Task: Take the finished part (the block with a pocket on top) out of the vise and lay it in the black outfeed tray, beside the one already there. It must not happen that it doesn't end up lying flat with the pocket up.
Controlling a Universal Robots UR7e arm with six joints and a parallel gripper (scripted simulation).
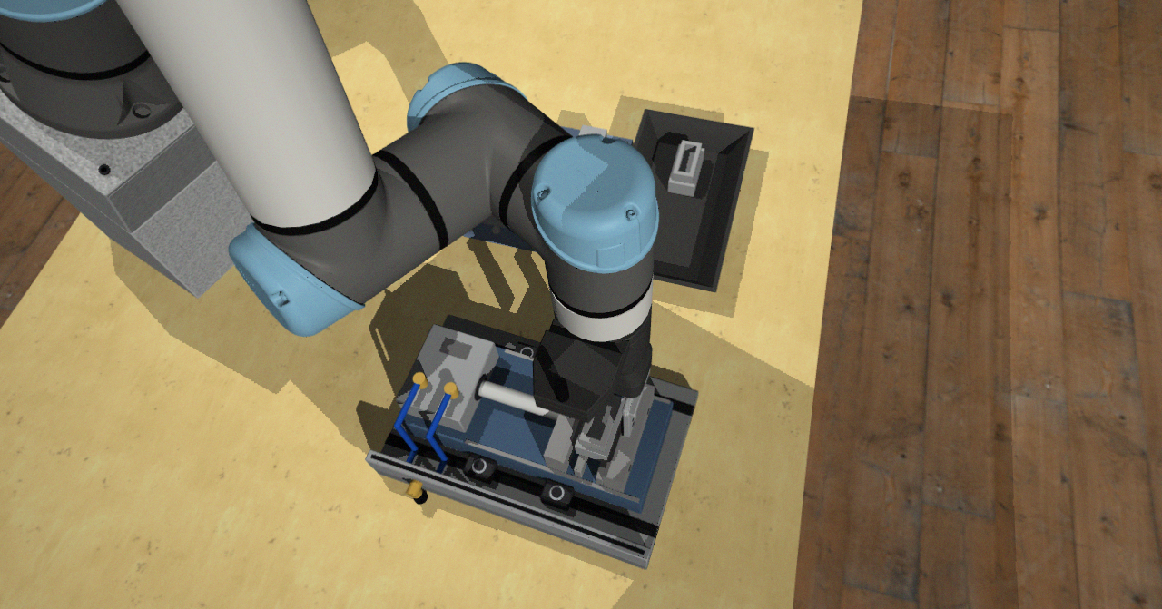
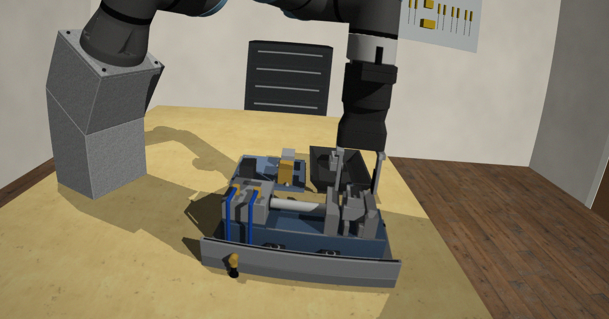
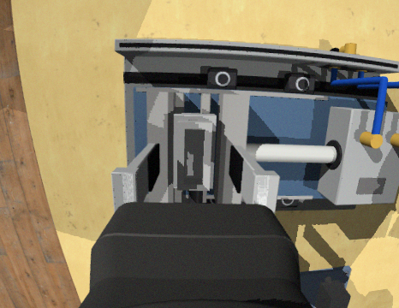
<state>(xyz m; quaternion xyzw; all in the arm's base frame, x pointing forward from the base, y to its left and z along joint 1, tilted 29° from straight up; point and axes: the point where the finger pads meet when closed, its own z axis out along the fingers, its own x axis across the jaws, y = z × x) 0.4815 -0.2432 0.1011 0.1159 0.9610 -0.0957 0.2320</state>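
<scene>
Now: the white rod 8 cm behind my hand, 6 cm below it and 3 cm to the left of it. Round my hand: blue fixture plate (35 cm to the left, 13 cm below, 8 cm behind); yellow block (29 cm to the left, 11 cm below, 5 cm behind); vise (10 cm below, 7 cm behind, 2 cm to the left).
</scene>
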